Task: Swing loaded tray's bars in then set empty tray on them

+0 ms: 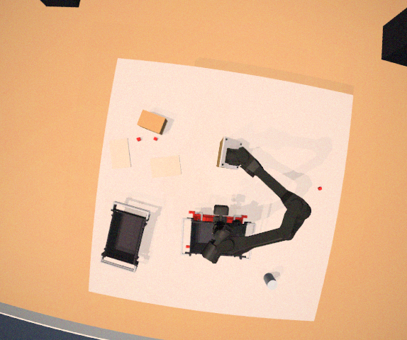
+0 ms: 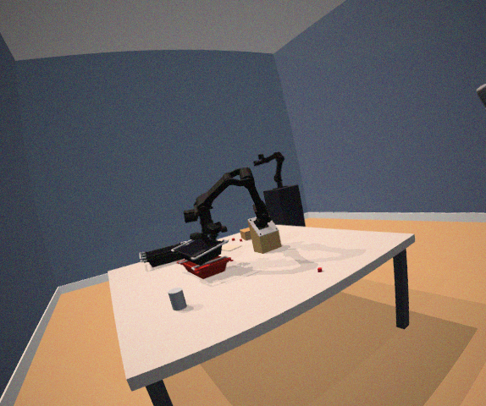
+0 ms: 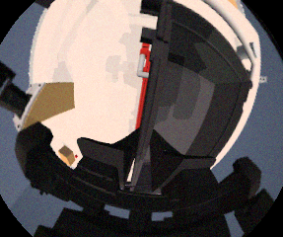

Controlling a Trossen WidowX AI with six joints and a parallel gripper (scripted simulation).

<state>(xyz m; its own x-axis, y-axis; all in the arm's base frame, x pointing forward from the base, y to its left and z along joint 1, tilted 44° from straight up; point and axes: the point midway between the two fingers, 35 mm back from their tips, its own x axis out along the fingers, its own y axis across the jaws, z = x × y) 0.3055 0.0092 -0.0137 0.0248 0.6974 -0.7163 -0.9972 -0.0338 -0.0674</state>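
The black tray is 7 cm ahead of my gripper tip and 2 cm above it. Round my gripper tip: grey cylinder (30 cm ahead, 33 cm to the left, 6 cm below); then tan box (42 cm behind, 39 cm to the right, 7 cm below).
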